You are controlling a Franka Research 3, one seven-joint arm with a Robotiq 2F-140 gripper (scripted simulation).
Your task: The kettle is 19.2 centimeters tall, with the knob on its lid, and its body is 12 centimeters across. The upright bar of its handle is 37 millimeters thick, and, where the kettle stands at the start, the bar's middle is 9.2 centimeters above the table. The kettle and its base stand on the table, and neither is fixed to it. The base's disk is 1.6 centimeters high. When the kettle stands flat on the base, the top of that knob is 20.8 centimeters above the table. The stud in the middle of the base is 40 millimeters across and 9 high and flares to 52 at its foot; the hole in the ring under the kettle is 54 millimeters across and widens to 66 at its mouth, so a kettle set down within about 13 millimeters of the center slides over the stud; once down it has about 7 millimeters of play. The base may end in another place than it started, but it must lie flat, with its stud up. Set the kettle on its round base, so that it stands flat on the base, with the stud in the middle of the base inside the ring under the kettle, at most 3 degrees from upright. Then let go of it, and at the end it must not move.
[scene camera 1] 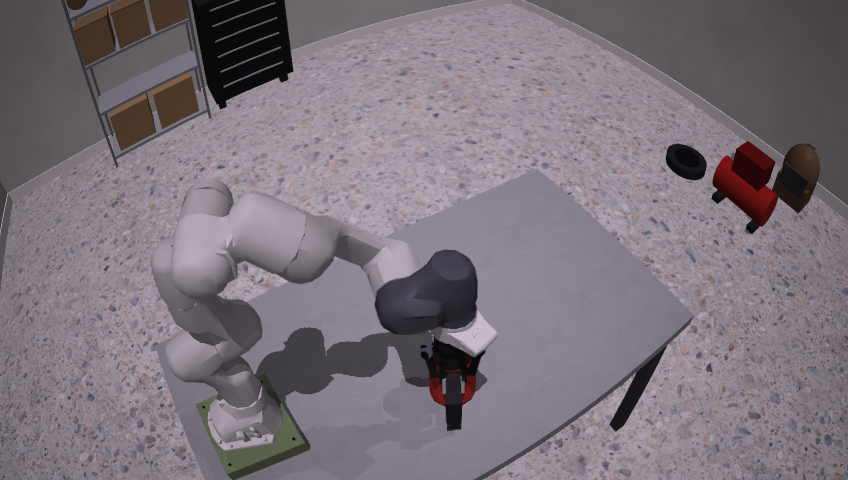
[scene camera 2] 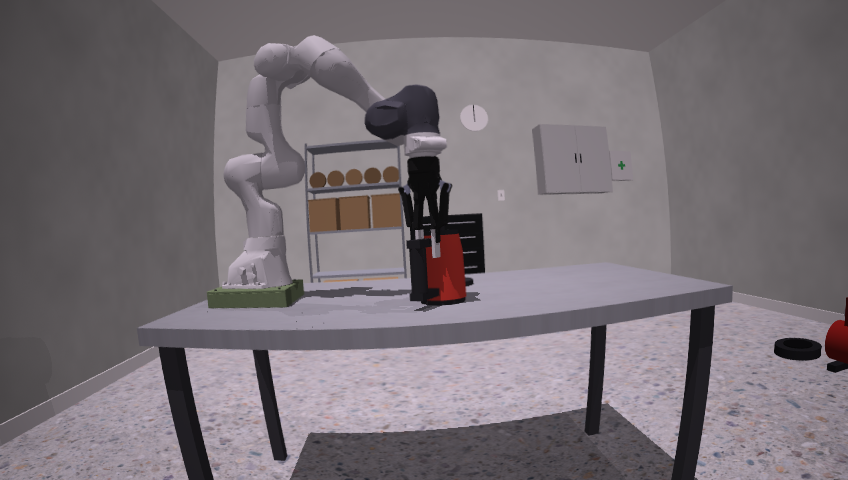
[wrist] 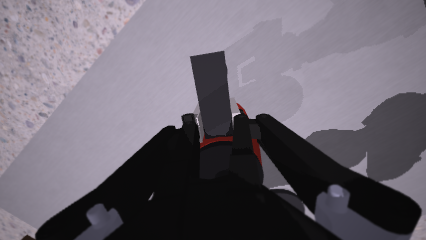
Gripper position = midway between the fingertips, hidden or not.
In view: the gripper (scene camera 2: 428,257).
The gripper shows as well in the wrist view (wrist: 217,109).
